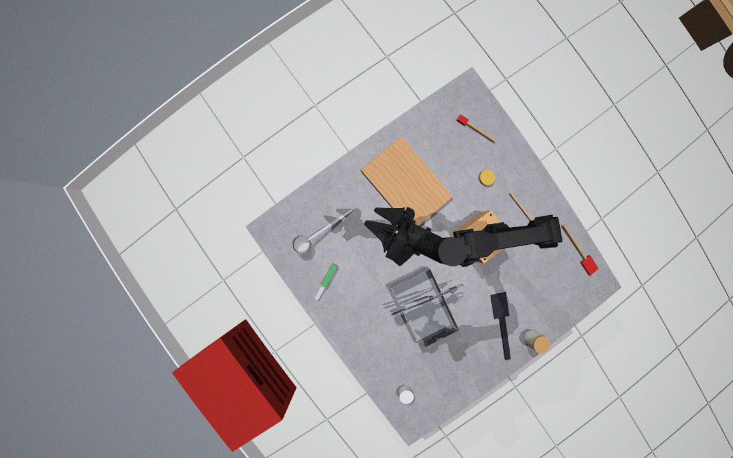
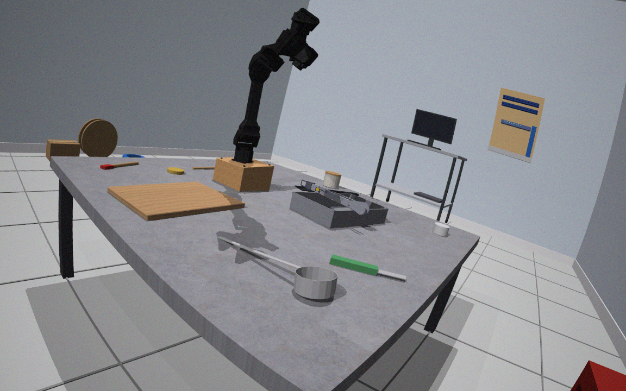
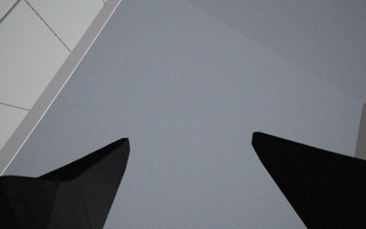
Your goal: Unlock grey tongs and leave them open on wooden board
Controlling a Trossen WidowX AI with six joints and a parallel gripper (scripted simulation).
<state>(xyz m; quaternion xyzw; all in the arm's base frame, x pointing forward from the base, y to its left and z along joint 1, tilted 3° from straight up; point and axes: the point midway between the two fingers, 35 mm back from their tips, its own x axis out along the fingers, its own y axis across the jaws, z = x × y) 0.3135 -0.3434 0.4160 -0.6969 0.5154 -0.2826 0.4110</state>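
Right now the grey roasting tin is 470 mm below my gripper tip, 440 mm to the left of it and 100 mm ahead of it. From my gripper tip the other things lie so: black spatula: 770 mm to the left, 490 mm below, 110 mm behind; wooden board: 480 mm below, 240 mm behind; green-handled tool: 480 mm below, 340 mm ahead, 60 mm to the left.
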